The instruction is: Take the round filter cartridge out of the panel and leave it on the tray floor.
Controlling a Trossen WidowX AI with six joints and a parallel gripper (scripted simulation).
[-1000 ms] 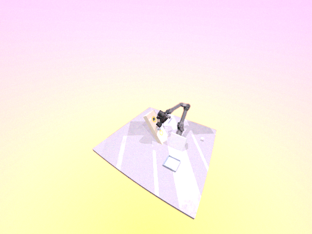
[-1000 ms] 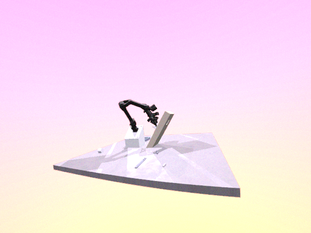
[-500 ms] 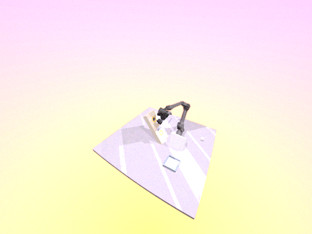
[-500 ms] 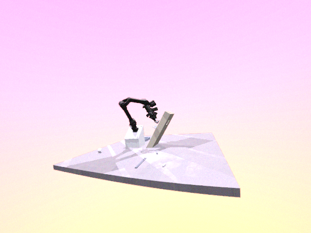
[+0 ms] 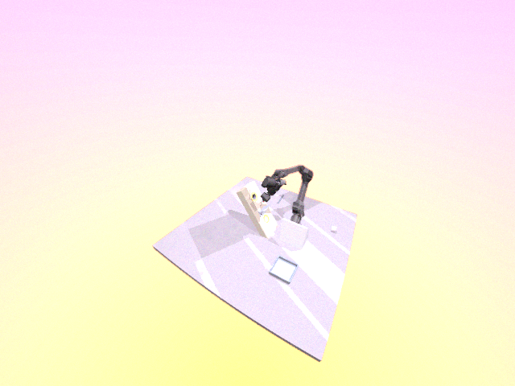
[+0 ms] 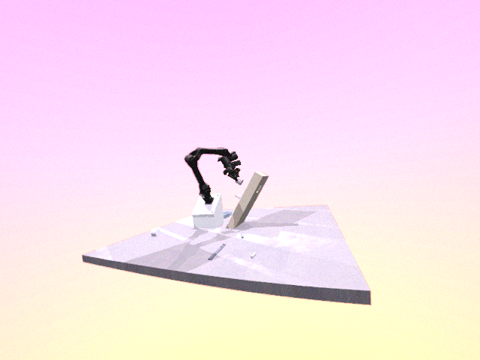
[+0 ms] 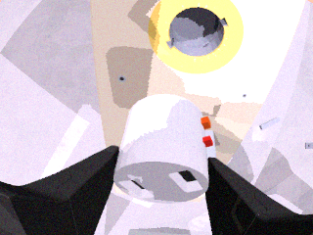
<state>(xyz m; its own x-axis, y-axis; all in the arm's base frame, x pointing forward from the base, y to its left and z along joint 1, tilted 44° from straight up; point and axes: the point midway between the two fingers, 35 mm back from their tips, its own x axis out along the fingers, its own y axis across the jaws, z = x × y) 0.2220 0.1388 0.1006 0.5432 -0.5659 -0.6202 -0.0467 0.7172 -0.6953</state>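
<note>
My gripper tip is now 330 mm past the tray, 240 mm to the right of it and 300 mm above it. Also, from my gripper tip: round filter cartridge right at my gripper tip.
</note>
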